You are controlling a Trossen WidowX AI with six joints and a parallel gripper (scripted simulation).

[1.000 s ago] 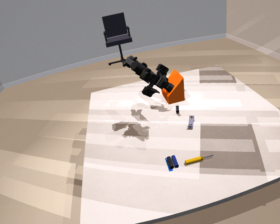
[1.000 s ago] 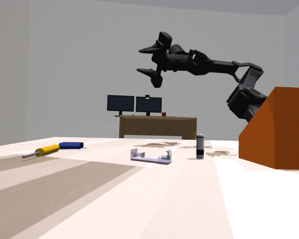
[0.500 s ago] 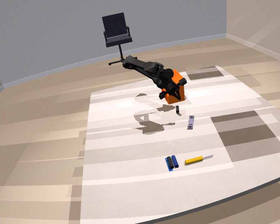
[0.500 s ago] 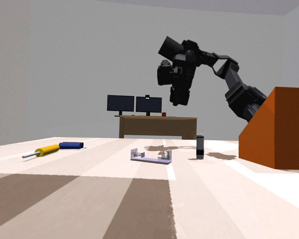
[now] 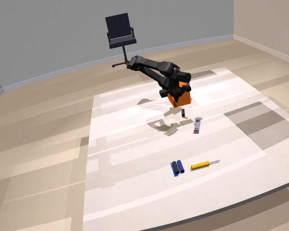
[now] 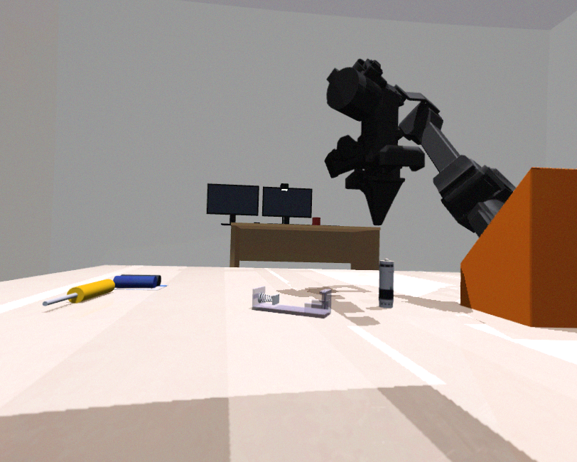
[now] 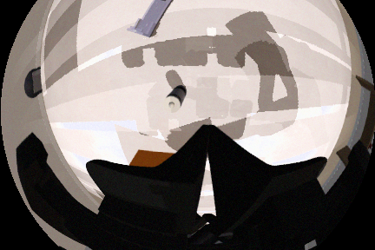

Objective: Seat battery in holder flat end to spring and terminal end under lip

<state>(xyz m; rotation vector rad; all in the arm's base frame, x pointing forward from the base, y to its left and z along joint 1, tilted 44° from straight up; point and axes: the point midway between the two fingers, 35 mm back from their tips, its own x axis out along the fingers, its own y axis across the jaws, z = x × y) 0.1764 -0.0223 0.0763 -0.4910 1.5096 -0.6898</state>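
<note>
The battery lies 90 mm below my gripper tip and 40 mm to the left of it. From my gripper tip the other things lie so: yellow-handled screwdriver: 430 mm ahead, 110 mm below, 20 mm to the right.
</note>
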